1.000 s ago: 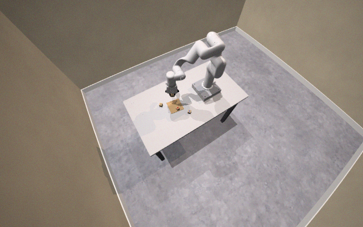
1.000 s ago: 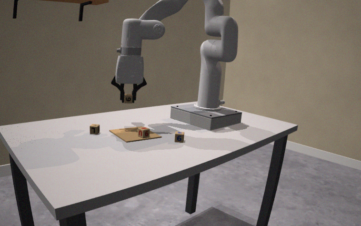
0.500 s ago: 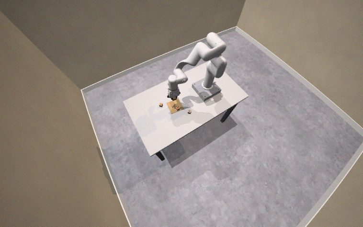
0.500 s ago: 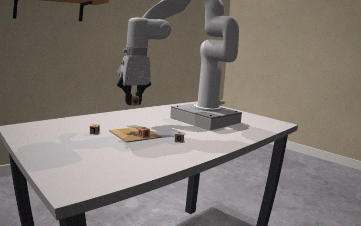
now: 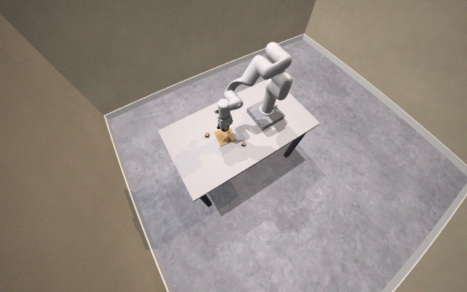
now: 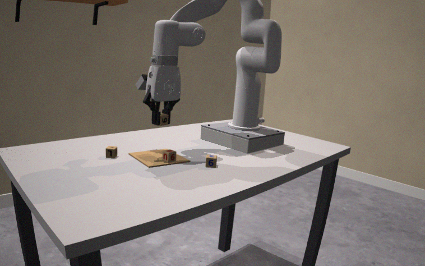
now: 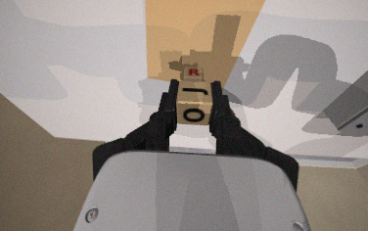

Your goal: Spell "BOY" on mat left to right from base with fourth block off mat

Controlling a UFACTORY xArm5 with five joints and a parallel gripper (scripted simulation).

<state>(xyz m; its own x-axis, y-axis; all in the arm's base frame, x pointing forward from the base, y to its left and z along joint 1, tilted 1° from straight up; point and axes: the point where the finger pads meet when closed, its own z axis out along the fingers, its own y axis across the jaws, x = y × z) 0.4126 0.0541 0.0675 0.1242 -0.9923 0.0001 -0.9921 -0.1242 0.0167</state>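
Right now the tan mat is 12 cm below my hand. The rest, counted from my hand: wooden block (1 cm below).
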